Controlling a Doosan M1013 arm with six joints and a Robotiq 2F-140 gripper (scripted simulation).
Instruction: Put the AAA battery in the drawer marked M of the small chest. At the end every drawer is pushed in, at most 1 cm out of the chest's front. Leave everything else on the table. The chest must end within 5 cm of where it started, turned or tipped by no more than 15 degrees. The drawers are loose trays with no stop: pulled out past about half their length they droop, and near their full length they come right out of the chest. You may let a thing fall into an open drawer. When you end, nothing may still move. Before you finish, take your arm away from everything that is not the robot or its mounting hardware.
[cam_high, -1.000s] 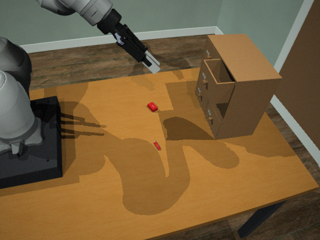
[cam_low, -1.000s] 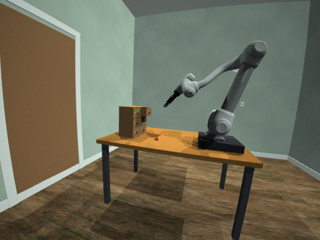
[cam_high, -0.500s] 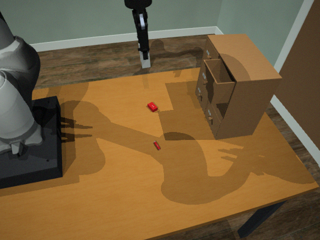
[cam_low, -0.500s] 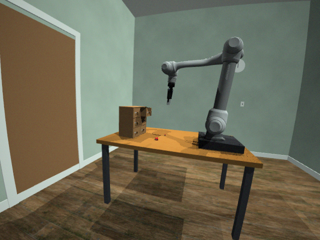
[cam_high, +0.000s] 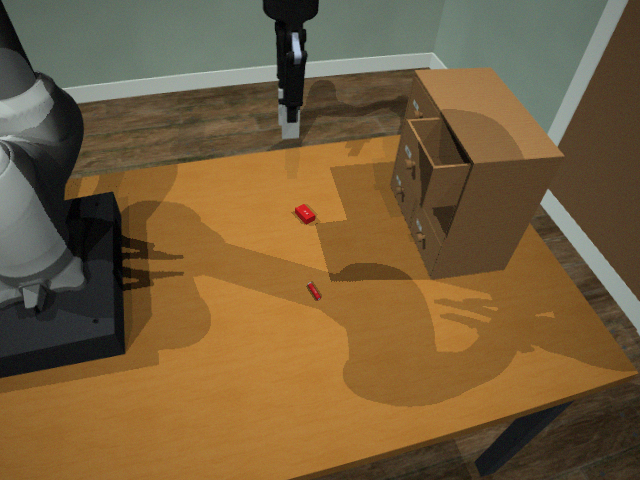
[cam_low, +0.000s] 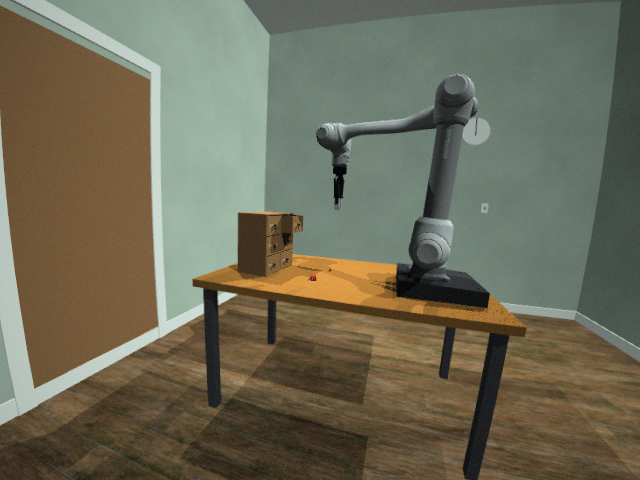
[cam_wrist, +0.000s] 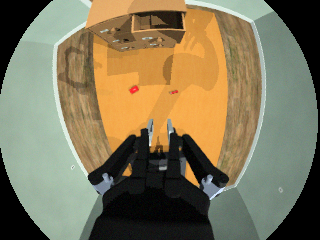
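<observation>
My hand is 4 cm short of the AAA battery, 8 cm to the left of it and 40 cm above it. Also, from my hand: red block (8 cm ahead, 15 cm to the left, 39 cm below).
</observation>
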